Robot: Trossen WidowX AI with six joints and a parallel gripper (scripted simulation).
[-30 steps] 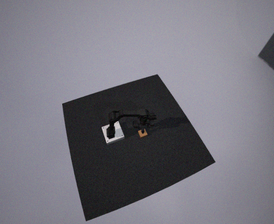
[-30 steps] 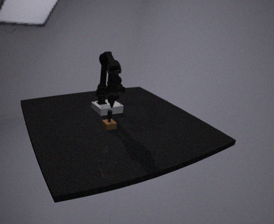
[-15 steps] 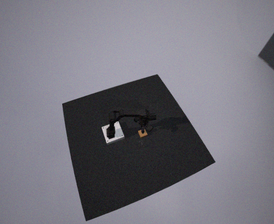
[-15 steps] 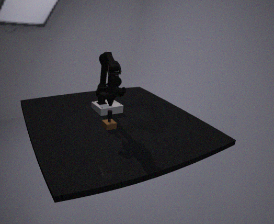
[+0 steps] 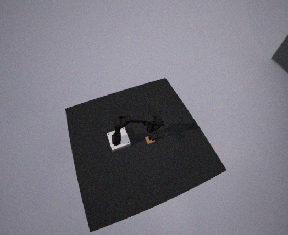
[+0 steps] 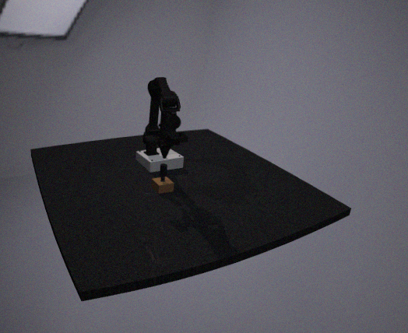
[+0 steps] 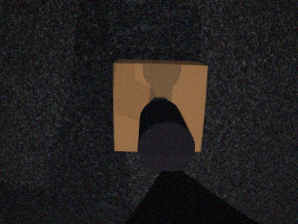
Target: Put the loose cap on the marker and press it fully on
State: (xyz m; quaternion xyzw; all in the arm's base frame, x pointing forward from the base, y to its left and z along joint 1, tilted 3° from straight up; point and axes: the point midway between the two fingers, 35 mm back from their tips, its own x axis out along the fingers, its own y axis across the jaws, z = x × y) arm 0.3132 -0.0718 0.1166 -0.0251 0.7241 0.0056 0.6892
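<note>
Now: gripper tip 50 mm above the marker cap. From my gripper tip the other things lie so: holder block 120 mm below.
</note>
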